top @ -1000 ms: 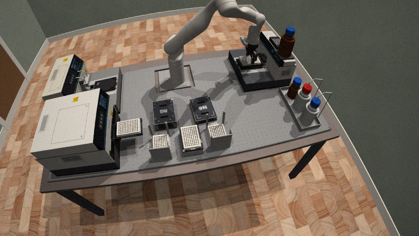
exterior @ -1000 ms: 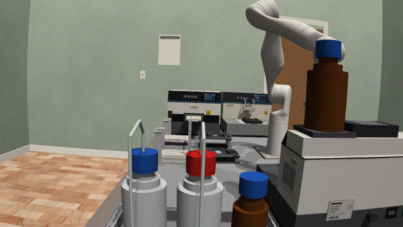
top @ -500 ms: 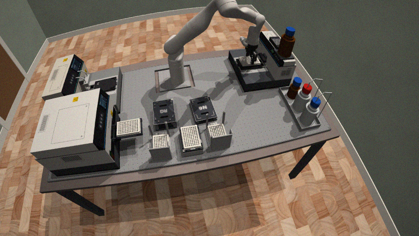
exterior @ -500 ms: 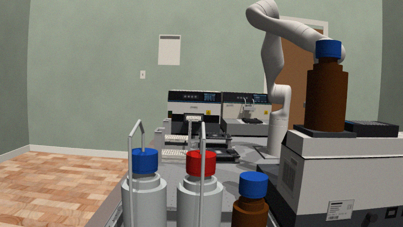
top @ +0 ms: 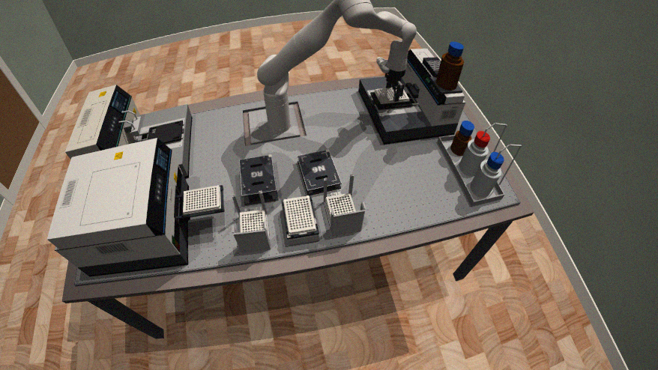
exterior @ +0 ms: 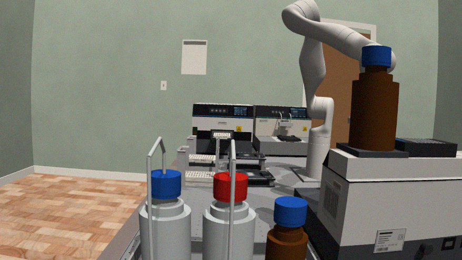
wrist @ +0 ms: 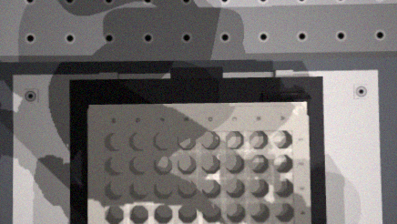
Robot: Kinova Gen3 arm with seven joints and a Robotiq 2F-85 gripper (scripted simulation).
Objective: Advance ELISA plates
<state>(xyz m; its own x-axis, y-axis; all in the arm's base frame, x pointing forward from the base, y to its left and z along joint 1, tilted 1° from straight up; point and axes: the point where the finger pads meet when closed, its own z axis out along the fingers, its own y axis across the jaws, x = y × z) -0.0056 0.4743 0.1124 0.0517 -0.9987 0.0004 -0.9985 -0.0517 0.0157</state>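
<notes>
My hand is 30 mm above the dispenser nest. Round my hand: recovery nest N6 (290 mm ahead, 350 mm to the right, 80 mm below); bottle tray (360 mm ahead, 240 mm to the left, 110 mm below); brown bottle (100 mm ahead, 180 mm to the left, 180 mm above).
</notes>
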